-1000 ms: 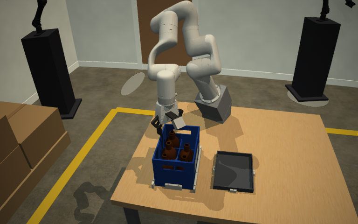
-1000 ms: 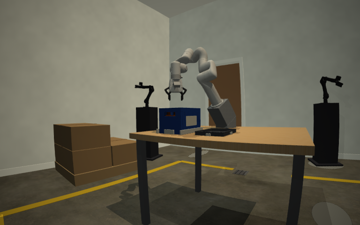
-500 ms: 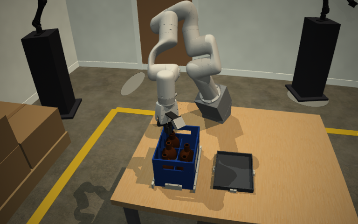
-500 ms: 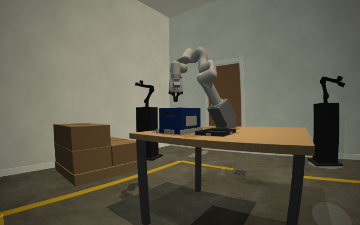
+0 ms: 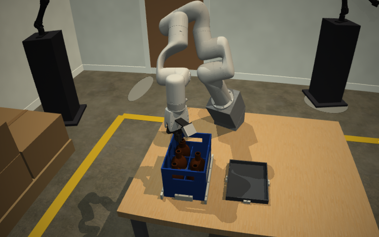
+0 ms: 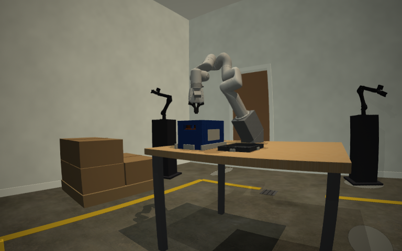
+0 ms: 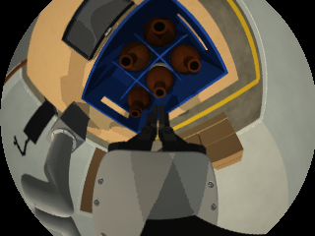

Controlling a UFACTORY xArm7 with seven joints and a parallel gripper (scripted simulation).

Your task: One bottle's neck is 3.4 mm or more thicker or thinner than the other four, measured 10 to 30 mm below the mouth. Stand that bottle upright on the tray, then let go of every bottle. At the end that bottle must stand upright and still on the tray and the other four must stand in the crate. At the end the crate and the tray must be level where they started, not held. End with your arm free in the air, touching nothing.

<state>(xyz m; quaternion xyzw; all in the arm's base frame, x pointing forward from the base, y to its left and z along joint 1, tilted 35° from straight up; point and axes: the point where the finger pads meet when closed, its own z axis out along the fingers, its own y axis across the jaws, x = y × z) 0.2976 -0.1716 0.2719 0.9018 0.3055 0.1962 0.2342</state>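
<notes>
Now: the glass bottle 16 cm below my hand. The rest, counted from my hand: brown bottle: 8 cm behind, 2 cm to the left, 16 cm below; dark tray: 7 cm ahead, 32 cm to the left, 23 cm below; blue crate: 1 cm ahead, 4 cm to the left, 16 cm below.
</notes>
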